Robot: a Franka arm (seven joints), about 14 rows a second.
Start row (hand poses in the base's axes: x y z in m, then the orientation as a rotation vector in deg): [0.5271 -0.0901 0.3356 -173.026 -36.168 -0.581]
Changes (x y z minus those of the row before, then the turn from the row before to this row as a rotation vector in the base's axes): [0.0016 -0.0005 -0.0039 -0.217 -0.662 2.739]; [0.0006 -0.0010 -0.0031 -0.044 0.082 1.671]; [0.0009 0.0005 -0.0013 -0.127 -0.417 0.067]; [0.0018 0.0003 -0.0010 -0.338 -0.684 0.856]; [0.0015 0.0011 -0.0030 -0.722 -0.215 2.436]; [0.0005 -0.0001 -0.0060 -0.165 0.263 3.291]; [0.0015 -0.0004 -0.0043 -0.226 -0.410 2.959]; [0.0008 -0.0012 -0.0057 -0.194 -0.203 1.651]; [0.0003 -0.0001 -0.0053 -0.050 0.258 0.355]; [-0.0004 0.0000 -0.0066 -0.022 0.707 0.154]
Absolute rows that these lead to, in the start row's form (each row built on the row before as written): [0.5287 -0.0906 0.3317 -172.432 -40.397 -1.395]; [0.5293 -0.0916 0.3286 -171.838 -42.907 -1.191]; [0.5302 -0.0911 0.3273 -172.021 -43.077 -1.768]; [0.5320 -0.0908 0.3263 -172.147 -44.507 -2.644]; [0.5335 -0.0897 0.3233 -171.848 -48.368 -2.624]; [0.5340 -0.0898 0.3173 -170.434 -53.293 -2.094]; [0.5355 -0.0902 0.3130 -169.279 -57.784 -2.545]; [0.5363 -0.0914 0.3073 -168.637 -60.299 -2.725]; [0.5366 -0.0915 0.3020 -168.414 -60.804 -2.314]; [0.5362 -0.0915 0.2954 -168.138 -60.946 -1.260]
